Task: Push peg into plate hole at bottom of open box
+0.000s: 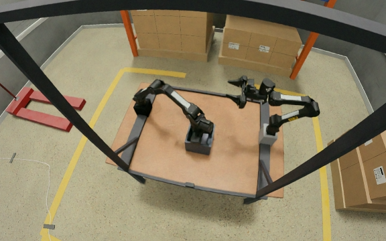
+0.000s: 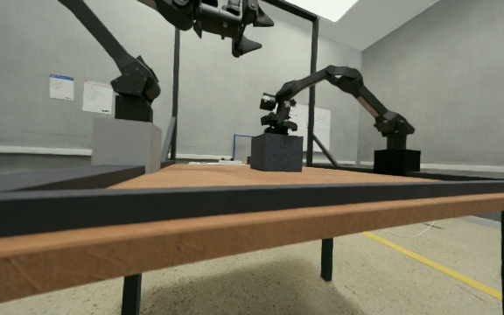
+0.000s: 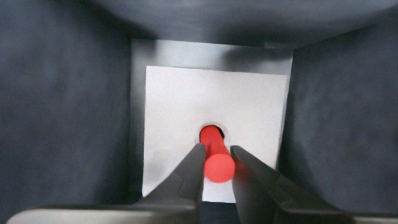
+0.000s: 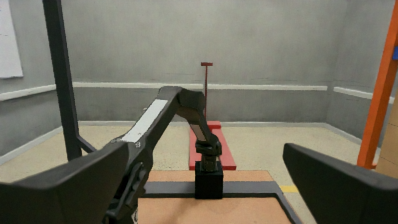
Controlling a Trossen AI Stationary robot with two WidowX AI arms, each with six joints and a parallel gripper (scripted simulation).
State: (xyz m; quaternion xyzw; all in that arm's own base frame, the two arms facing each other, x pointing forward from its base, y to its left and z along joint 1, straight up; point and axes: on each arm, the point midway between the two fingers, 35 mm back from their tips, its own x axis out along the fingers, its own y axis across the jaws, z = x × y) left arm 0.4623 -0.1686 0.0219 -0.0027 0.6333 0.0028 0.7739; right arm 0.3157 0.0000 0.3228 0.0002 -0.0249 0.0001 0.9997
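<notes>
Now: the red peg 6 cm below my left hand. From my left hand the other things lie so: dark frame rail 43 cm ahead, 11 cm below, 3 cm to the left; then light plate 8 cm below.
</notes>
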